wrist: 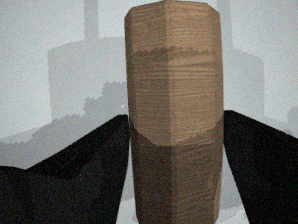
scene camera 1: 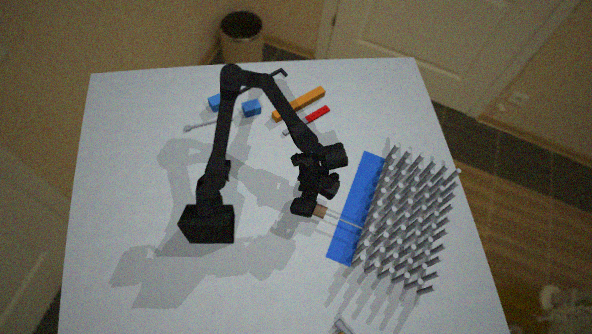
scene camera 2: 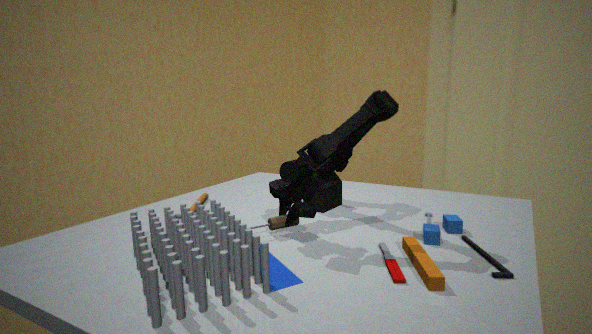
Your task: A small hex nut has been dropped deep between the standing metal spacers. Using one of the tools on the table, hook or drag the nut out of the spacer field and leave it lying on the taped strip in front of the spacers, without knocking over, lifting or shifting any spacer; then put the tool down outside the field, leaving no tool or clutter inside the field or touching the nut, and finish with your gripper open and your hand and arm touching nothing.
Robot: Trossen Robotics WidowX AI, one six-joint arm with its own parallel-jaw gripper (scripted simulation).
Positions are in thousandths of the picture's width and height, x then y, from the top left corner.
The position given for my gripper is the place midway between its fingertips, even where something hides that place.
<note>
In view: my gripper (scene camera 1: 526, 624), an orange bar (scene camera 2: 732, 834) and a blue taped strip (scene camera 1: 604, 615).
My gripper is seen too in the wrist view (wrist: 589, 547) and in scene camera 2 (scene camera 2: 479, 666). The blue taped strip also shows in scene camera 2 (scene camera 2: 476, 831). The wrist view misses the orange bar: it is out of frame.
</note>
